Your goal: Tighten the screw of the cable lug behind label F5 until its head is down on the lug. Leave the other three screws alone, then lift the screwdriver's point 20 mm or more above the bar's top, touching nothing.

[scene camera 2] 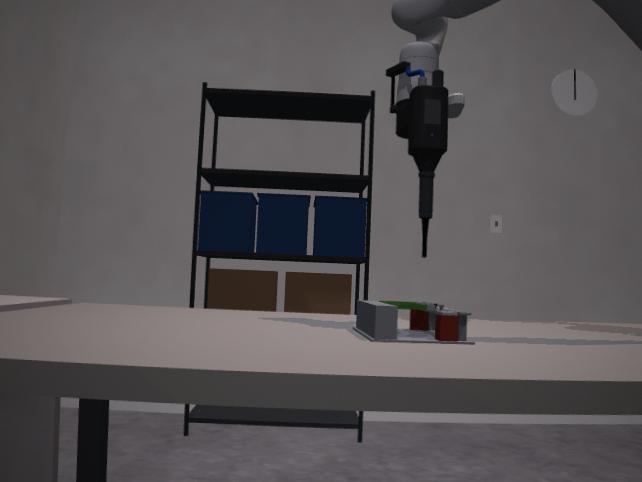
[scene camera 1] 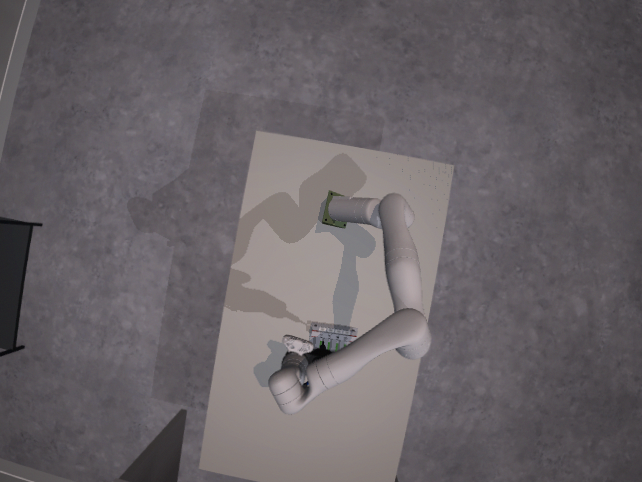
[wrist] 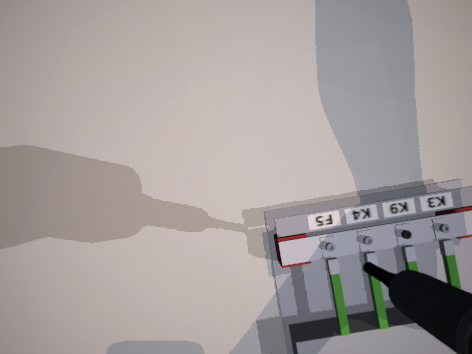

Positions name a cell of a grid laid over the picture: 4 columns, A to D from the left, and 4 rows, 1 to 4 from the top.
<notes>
I see a grey block (scene camera 2: C3).
</notes>
